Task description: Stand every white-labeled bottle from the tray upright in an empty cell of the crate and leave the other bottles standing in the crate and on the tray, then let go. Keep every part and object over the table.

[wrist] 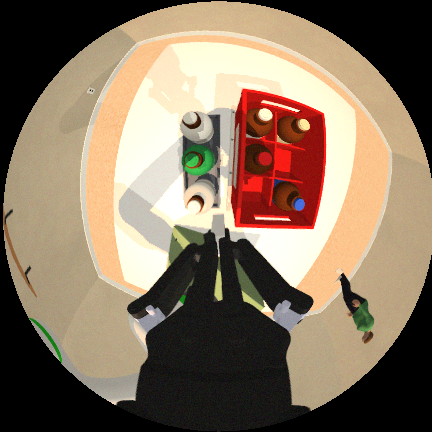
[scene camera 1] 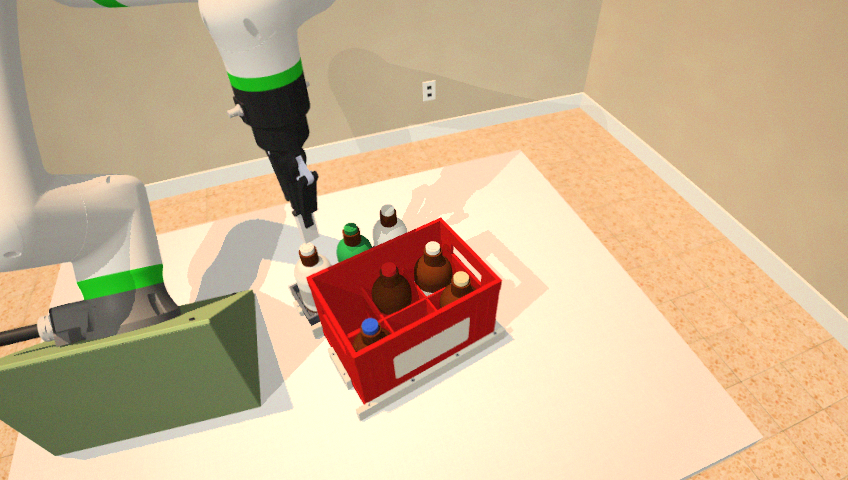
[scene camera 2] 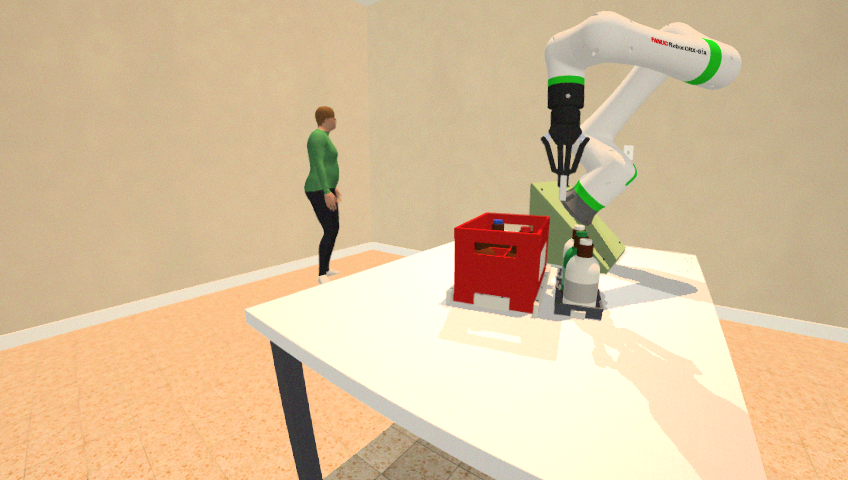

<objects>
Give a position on a white bottle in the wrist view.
195,125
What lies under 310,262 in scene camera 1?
A white bottle.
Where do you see a green bottle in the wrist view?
197,159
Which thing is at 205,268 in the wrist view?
My gripper.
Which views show my gripper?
The wrist view, scene camera 1 and scene camera 2: all of them.
</objects>
